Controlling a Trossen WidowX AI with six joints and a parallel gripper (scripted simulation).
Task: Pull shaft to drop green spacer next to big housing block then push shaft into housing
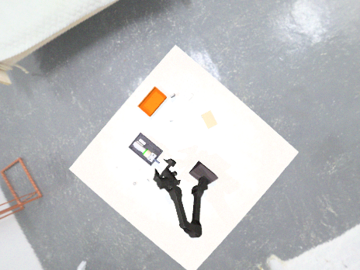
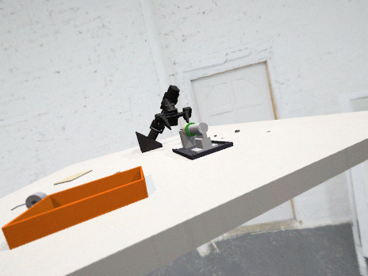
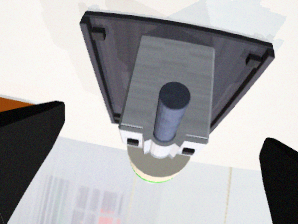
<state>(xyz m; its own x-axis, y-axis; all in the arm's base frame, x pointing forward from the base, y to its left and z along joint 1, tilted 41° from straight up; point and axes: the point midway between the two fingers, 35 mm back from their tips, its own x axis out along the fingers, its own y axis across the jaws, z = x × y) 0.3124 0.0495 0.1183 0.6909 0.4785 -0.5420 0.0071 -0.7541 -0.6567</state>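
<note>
Right now the dark grey shaft is 10 cm ahead of my gripper tip and 2 cm below it. Also, from my gripper tip: orange tray (35 cm ahead, 31 cm to the right, 9 cm below); green spacer (13 cm ahead, 2 cm below); tan card (8 cm behind, 49 cm to the right, 9 cm below).
</note>
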